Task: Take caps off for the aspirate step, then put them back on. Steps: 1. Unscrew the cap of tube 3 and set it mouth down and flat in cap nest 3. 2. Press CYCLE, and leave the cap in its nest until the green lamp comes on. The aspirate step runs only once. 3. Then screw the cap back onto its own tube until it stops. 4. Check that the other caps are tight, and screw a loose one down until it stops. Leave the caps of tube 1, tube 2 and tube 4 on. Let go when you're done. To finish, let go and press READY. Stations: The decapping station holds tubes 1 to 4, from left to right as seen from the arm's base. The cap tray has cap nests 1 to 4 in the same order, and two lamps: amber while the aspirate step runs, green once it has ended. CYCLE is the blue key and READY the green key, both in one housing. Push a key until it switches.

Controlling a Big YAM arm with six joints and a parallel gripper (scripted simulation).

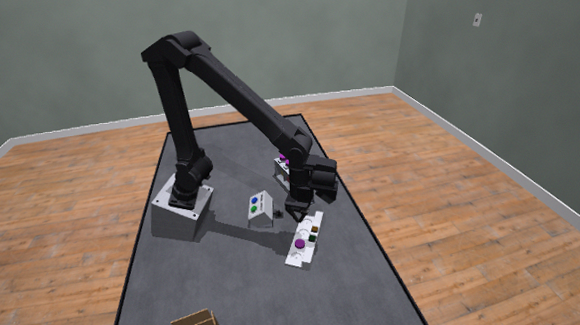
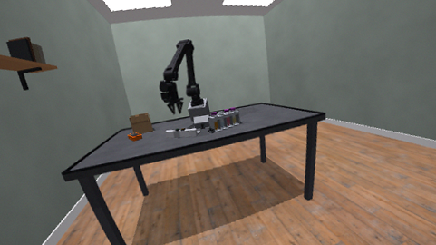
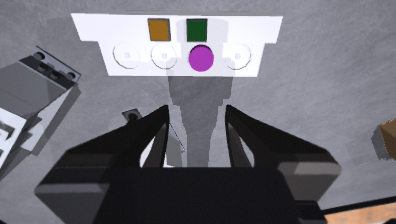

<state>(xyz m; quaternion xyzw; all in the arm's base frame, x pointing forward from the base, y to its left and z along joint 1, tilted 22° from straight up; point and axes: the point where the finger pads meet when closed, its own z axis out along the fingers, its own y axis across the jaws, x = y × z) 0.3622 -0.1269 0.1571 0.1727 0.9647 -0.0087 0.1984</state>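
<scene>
The green key is 160 mm behind my hand, 130 mm to the left of it and 90 mm below it. Round my hand: blue key: 150 mm behind, 180 mm to the left, 90 mm below; then key housing: 140 mm behind, 160 mm to the left, 100 mm below; then cap: 140 mm below.
</scene>
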